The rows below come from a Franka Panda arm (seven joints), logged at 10 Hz.
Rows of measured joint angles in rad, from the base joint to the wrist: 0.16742 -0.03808 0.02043 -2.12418 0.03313 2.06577 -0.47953; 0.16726 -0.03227 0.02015 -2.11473 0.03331 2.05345 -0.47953; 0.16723 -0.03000 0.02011 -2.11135 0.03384 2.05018 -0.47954; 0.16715 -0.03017 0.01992 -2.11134 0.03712 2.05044 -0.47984; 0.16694 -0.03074 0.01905 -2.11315 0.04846 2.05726 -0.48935; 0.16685 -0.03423 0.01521 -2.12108 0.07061 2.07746 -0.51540; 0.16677 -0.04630 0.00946 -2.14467 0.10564 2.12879 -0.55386; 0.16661 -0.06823 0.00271 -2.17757 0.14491 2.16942 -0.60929; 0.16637 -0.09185 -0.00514 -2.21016 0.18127 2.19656 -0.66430; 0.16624 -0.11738 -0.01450 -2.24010 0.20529 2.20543 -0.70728; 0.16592 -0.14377 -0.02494 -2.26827 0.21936 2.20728 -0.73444; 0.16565 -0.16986 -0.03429 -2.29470 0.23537 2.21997 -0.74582; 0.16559 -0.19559 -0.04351 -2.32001 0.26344 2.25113 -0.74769; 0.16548 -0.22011 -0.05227 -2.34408 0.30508 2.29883 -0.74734
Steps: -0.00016 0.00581 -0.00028 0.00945 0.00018 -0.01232 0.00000; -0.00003 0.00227 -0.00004 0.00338 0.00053 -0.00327 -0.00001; -0.00008 -0.00017 -0.00019 0.00001 0.00328 0.00026 -0.00030; -0.00021 -0.00057 -0.00087 -0.00181 0.01134 0.00682 -0.00951; -0.00009 -0.00349 -0.00384 -0.00793 0.02215 0.02020 -0.02605; -0.00008 -0.01207 -0.00575 -0.02359 0.03503 0.05133 -0.03846; -0.00016 -0.02193 -0.00675 -0.03290 0.03927 0.04063 -0.05543; -0.00024 -0.02362 -0.00785 -0.03259 0.03636 0.02714 -0.05501; -0.00013 -0.02553 -0.00936 -0.02994 0.02402 0.00887 -0.04298; -0.00032 -0.02639 -0.01044 -0.02817 0.01407 0.00185 -0.02716; -0.00027 -0.02609 -0.00935 -0.02643 0.01601 0.01269 -0.01138; -0.00006 -0.02573 -0.00922 -0.02531 0.02807 0.03116 -0.00187; -0.00011 -0.02452 -0.00876 -0.02407 0.04164 0.04770 0.00035
